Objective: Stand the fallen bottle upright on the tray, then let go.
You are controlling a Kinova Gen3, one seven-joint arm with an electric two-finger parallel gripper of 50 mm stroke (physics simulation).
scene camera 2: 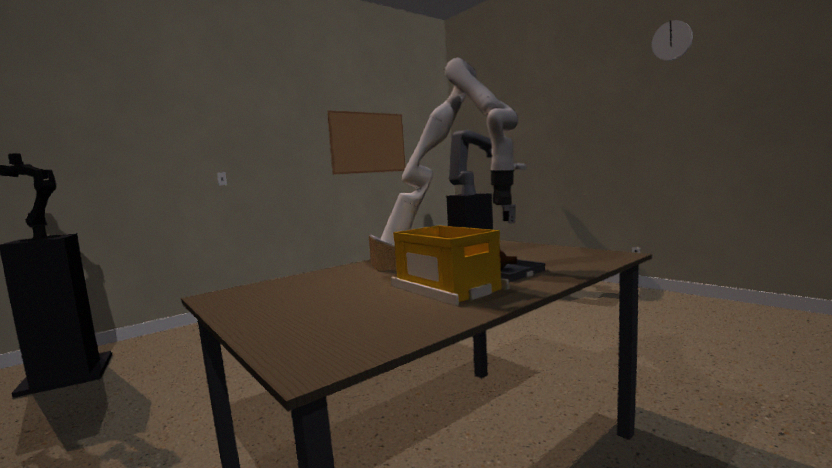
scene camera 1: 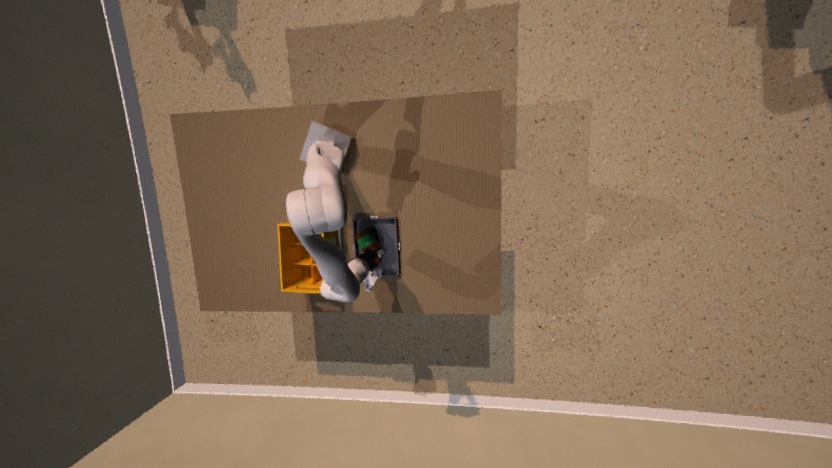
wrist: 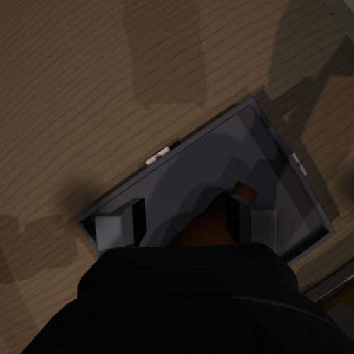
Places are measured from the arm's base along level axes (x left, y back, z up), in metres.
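Pixels of known places: gripper, fingertip midpoint: [scene camera 2: 508, 222] [scene camera 1: 378, 257]; arm's base at its link origin: [scene camera 2: 391, 243].
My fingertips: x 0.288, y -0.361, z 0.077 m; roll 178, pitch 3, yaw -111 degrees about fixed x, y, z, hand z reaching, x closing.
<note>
For each thing: its top centre in the pictures, then the offset to it from my fingertips. Level surfaces: height alone.
- brown bottle at its top centre: [scene camera 2: 493, 249] [scene camera 1: 368, 248] dx -0.069, dy +0.004, dz -0.087 m
- dark grey tray at its top centre: [scene camera 2: 498, 263] [scene camera 1: 375, 247] dx -0.051, dy +0.002, dz -0.141 m
- yellow crate at its top centre: [scene camera 2: 444, 231] [scene camera 1: 301, 259] dx -0.305, dy -0.061, dz +0.009 m
- wooden table at its surface level: dz -0.166 m
The brown bottle [scene camera 1: 365, 240] [scene camera 2: 509, 258] [wrist: 206, 231] with a green label lies on its side in the dark grey tray [scene camera 1: 398, 261] [scene camera 2: 534, 267] [wrist: 200, 165]. In the wrist view its neck points up and to the right, partly behind the right finger, and its lower part is hidden by the gripper body. In scene camera 2 the yellow crate hides part of it. My gripper [scene camera 1: 377, 256] [scene camera 2: 508, 214] [wrist: 185, 213] is open and empty, pointing down above the tray and the bottle. Scene camera 2 shows a gap between the fingers and the bottle.
A yellow crate [scene camera 1: 281, 256] [scene camera 2: 446, 261] with inner dividers stands close beside the tray, partly under the arm in scene camera 1. The arm's base plate [scene camera 1: 313, 135] is at the back of the wooden table [scene camera 1: 232, 174] [scene camera 2: 325, 325]. Other robot arms stand on dark pedestals beyond the table.
</note>
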